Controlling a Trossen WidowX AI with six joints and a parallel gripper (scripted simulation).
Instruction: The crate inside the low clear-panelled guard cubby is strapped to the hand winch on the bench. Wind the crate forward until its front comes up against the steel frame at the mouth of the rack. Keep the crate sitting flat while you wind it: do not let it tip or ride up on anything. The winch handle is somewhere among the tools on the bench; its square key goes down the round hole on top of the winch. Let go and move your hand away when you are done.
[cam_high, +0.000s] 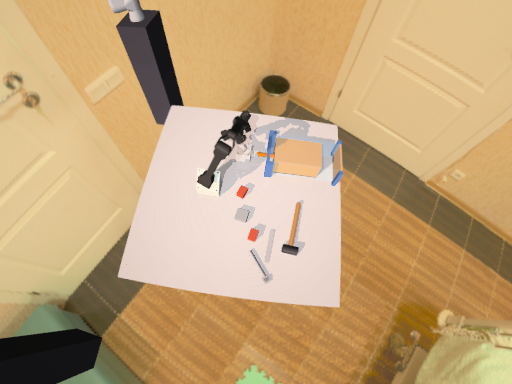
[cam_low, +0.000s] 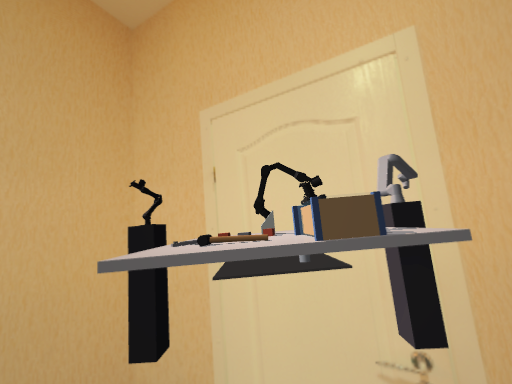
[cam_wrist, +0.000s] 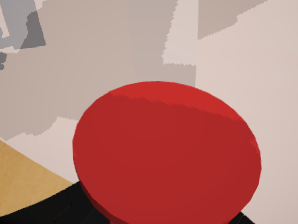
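Now: the winch handle 40 mm to the right of my gripper tip, 40 mm ahead of it and 30 mm below it. The rest, counted from my gripper tip: red knob (10 mm to the right, 10 mm ahead); blue frame (240 mm ahead, 70 mm to the right, 30 mm below); white winch (100 mm below, 90 mm to the right, 70 mm ahead).
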